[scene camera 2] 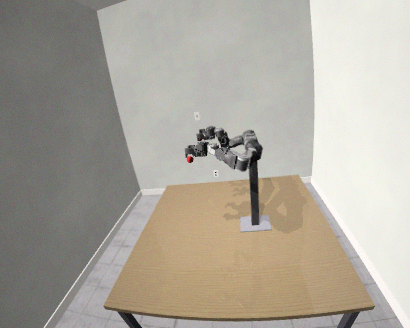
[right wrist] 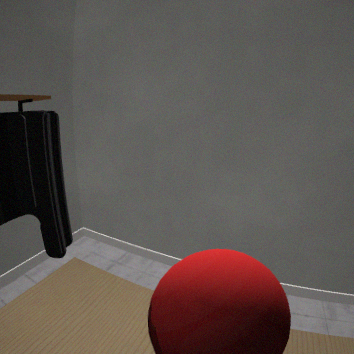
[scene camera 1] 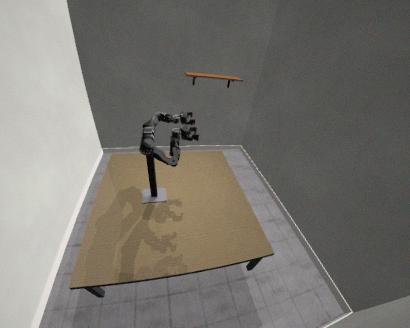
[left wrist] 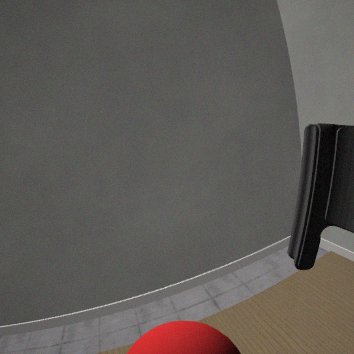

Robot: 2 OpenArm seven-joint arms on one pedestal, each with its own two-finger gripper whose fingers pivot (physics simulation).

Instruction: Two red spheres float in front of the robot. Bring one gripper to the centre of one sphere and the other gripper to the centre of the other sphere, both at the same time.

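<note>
Two red spheres float at the grippers. The left sphere hangs just below my left gripper; in the left wrist view its top shows at the bottom edge, left of the one visible finger. The right sphere is partly hidden by my right gripper; in the right wrist view it is large, low and right of centre. Both grippers are open with nothing held. One finger of each shows in its wrist view; the other is out of frame.
A brown table lies well below the arms, with the pedestal standing on it. An orange-brown shelf is on the dark wall. The two forearms run close side by side.
</note>
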